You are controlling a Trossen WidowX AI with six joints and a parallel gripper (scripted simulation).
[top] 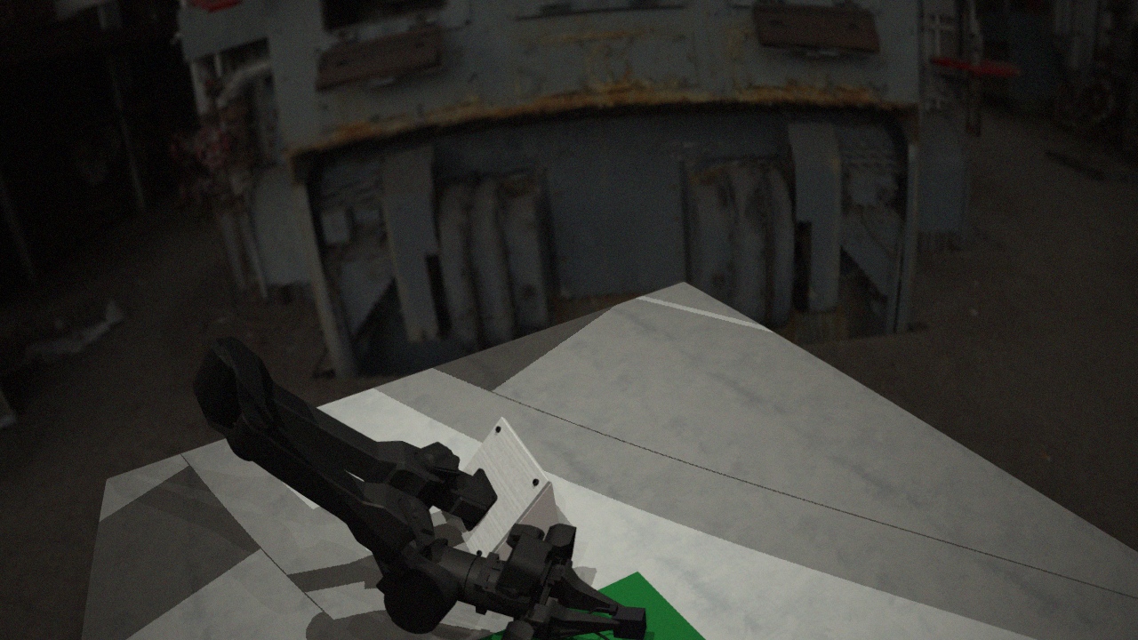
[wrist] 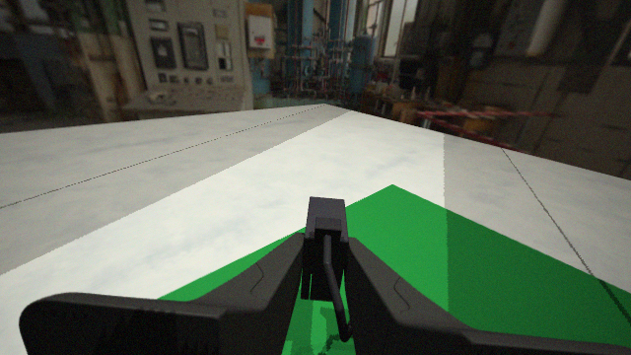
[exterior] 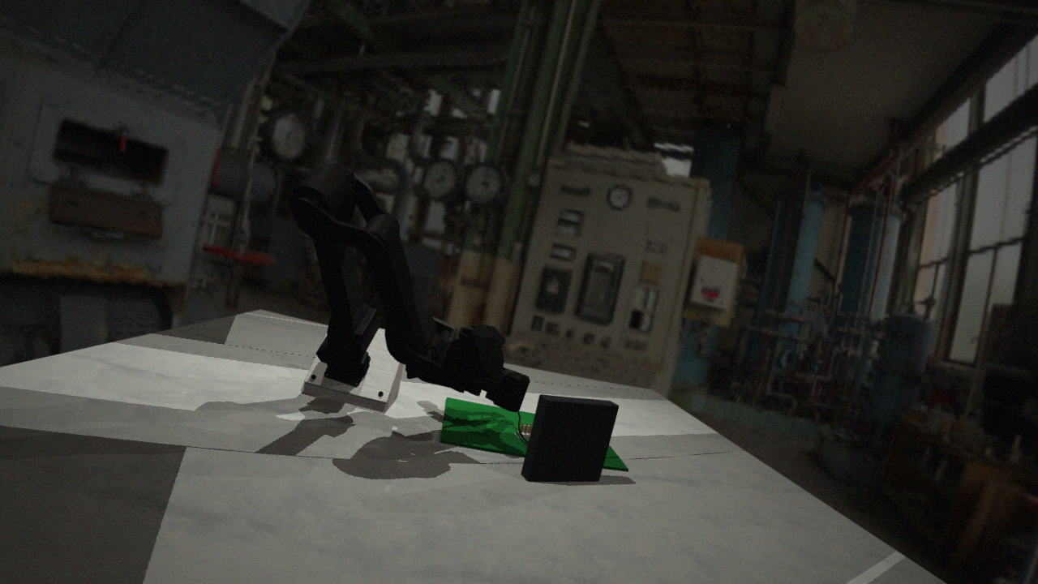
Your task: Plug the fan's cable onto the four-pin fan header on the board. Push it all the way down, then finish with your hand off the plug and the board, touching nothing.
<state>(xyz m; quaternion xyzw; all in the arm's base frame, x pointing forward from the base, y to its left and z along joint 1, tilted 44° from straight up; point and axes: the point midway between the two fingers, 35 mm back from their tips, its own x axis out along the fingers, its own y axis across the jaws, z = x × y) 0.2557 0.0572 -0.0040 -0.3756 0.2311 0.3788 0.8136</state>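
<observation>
The green board is 6 cm ahead of my gripper tip, 4 cm to the right of it and 9 cm below it. From my gripper tip the other things lie so: black plug: 1 cm to the left, 1 cm below; fan header: 5 cm ahead, 7 cm to the right, 7 cm below; black fan: 10 cm ahead, 20 cm to the right, 1 cm below.
</observation>
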